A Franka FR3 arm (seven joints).
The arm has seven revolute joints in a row. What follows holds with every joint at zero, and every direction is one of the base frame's.
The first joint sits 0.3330 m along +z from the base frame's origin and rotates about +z.
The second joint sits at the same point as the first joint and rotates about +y.
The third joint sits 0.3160 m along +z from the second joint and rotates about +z.
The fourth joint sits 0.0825 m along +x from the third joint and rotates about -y.
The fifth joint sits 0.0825 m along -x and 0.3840 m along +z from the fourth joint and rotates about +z.
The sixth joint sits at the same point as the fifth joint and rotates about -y.
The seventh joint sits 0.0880 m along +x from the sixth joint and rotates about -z.
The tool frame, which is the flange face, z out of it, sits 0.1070 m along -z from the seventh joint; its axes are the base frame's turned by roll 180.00, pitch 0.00 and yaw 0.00 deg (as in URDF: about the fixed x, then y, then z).
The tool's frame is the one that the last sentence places.
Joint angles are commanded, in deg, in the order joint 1, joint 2, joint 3, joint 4, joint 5, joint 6, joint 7. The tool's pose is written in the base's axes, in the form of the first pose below.
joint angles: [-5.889 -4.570 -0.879 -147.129 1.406 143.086 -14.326]
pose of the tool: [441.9 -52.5 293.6 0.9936 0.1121 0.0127 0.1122 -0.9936 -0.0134]
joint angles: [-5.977 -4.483 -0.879 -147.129 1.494 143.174 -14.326]
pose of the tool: [441.9 -53.2 293.1 0.9939 0.1093 0.0129 0.1095 -0.9939 -0.0143]
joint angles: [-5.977 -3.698 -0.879 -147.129 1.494 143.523 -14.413]
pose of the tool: [442.0 -53.3 287.5 0.9938 0.1107 0.0055 0.1108 -0.9937 -0.0157]
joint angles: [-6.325 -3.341 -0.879 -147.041 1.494 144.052 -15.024]
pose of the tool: [442.9 -56.1 286.2 0.9933 0.1151 0.0100 0.1152 -0.9932 -0.0142]
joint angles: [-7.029 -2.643 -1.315 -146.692 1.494 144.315 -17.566]
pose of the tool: [443.8 -65.3 283.5 0.9902 0.1393 0.0092 0.1394 -0.9901 -0.0143]
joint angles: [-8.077 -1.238 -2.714 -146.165 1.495 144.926 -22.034]
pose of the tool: [443.8 -84.8 276.8 0.9847 0.1739 0.0058 0.1740 -0.9846 -0.0149]
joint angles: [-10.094 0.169 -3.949 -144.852 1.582 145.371 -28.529]
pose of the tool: [446.0 -111.9 275.0 0.9736 0.2280 0.0127 0.2282 -0.9736 -0.0109]
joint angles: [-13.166 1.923 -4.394 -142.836 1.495 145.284 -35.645]
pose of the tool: [448.9 -142.5 273.9 0.9569 0.2900 0.0147 0.2901 -0.9570 -0.0048]
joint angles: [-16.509 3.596 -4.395 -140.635 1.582 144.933 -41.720]
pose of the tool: [450.9 -172.8 274.0 0.9423 0.3344 0.0168 0.3344 -0.9424 -0.0002]
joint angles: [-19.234 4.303 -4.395 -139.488 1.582 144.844 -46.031]
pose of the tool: [448.1 -196.6 275.6 0.9325 0.3605 0.0205 0.3605 -0.9328 0.0060]
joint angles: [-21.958 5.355 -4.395 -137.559 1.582 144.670 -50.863]
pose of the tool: [448.0 -222.5 279.2 0.9183 0.3950 0.0269 0.3946 -0.9187 0.0180]
